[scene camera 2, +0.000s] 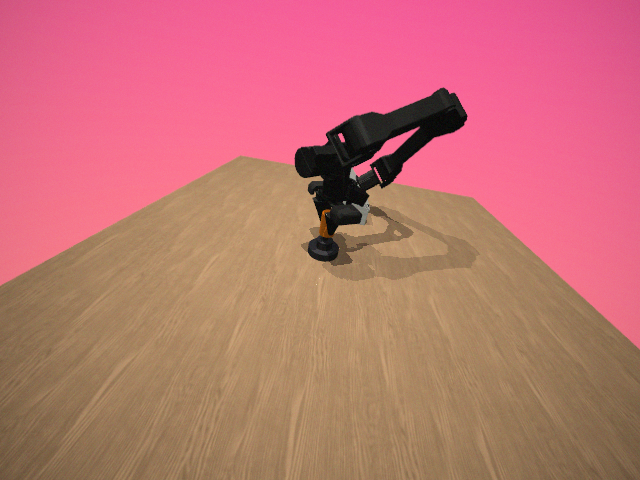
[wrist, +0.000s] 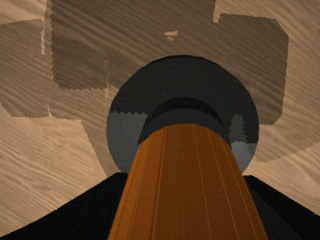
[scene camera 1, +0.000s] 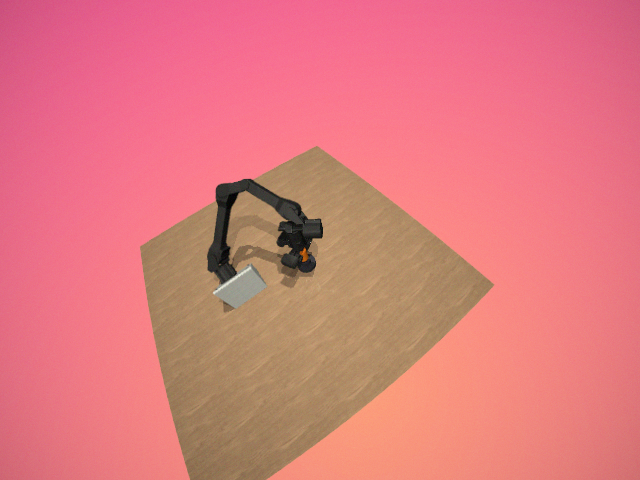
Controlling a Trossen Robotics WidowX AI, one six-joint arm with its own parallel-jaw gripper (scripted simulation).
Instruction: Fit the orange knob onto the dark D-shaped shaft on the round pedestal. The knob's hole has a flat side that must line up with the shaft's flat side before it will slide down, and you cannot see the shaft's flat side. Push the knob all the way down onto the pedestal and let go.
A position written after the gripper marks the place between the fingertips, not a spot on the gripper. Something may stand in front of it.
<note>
The gripper (scene camera 2: 326,230) carries an orange knob (wrist: 184,174).
The gripper is seen too in the wrist view (wrist: 184,186).
</note>
